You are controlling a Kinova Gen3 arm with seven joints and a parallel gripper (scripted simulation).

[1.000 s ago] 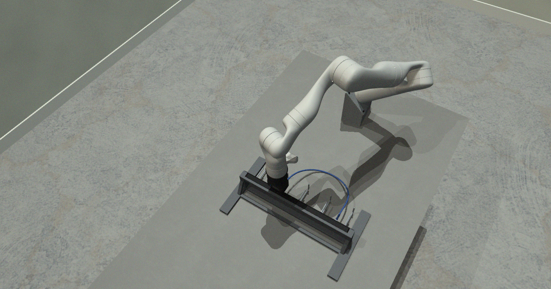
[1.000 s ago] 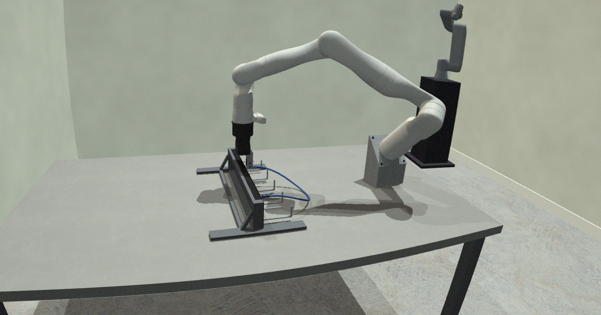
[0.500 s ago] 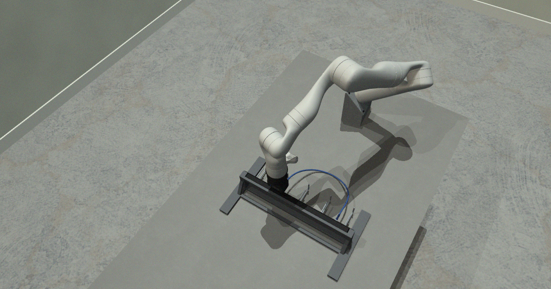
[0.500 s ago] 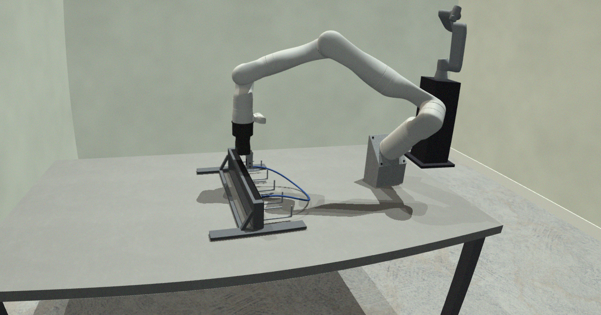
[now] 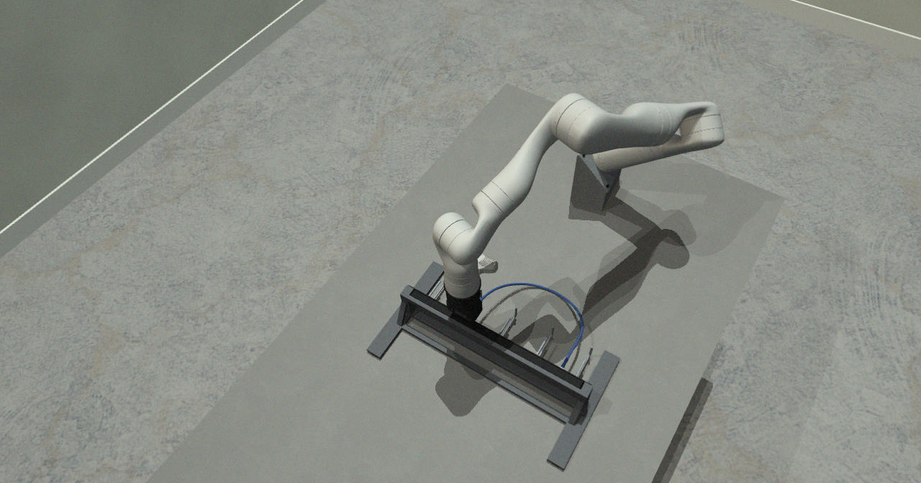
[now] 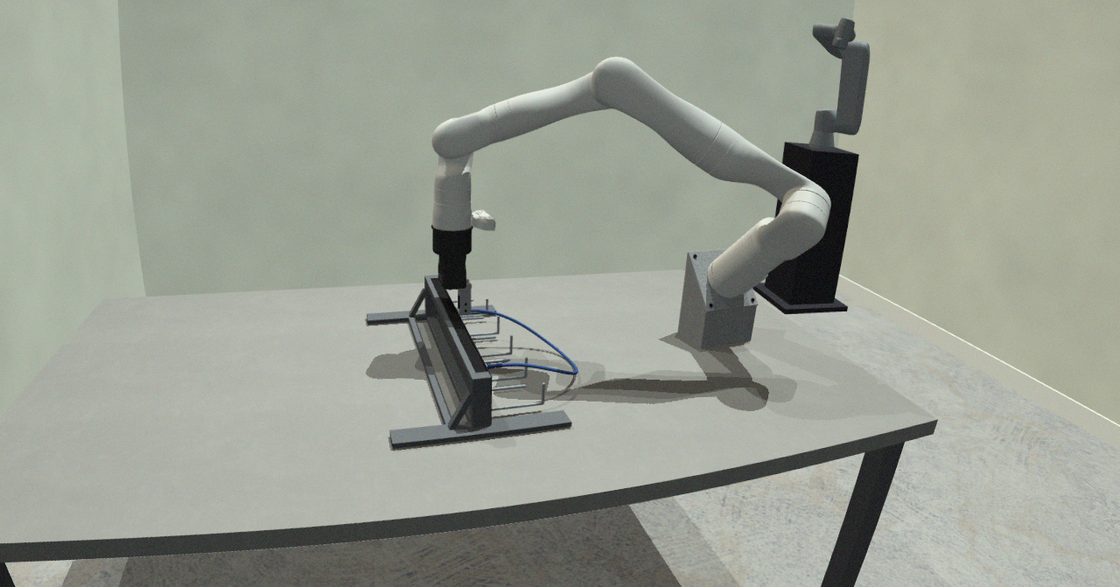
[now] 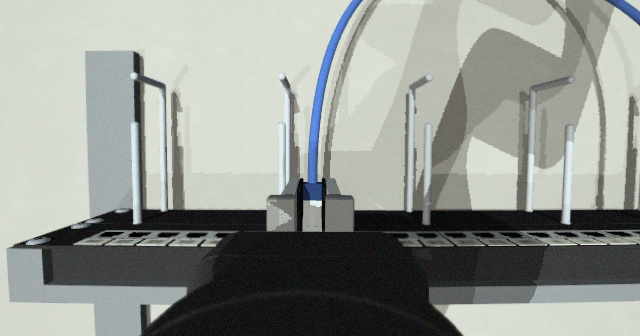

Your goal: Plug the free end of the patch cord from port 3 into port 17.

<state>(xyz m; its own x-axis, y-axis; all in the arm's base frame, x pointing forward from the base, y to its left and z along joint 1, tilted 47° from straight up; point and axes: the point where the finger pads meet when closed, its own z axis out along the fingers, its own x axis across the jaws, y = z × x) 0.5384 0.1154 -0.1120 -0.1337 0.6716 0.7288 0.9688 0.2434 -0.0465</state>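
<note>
Now: hand 1 cm short of the plug and 1 cm above it.
</note>
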